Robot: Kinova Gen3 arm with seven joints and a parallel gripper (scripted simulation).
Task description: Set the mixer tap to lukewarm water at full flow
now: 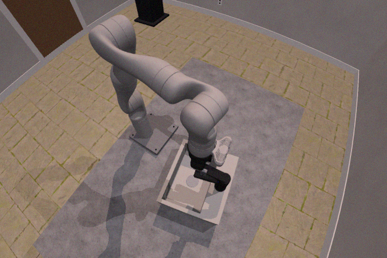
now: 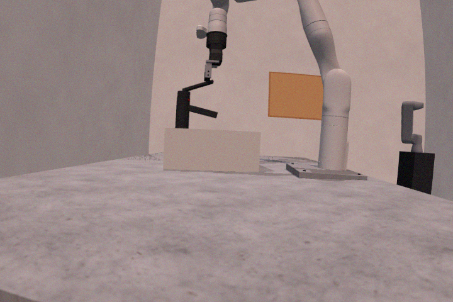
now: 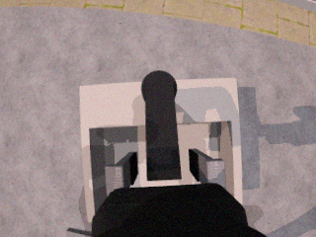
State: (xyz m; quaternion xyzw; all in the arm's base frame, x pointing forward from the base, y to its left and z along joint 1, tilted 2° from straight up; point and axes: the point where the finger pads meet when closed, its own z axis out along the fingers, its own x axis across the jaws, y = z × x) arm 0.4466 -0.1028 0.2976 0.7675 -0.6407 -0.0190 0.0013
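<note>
My hand is 4 cm above the lever, 3 cm short of it and 1 cm to the right of it. The rest, counted from my hand: black mixer tap (10 cm below, 6 cm ahead, 1 cm to the left); sink basin (29 cm below, 3 cm behind, 1 cm to the right).
</note>
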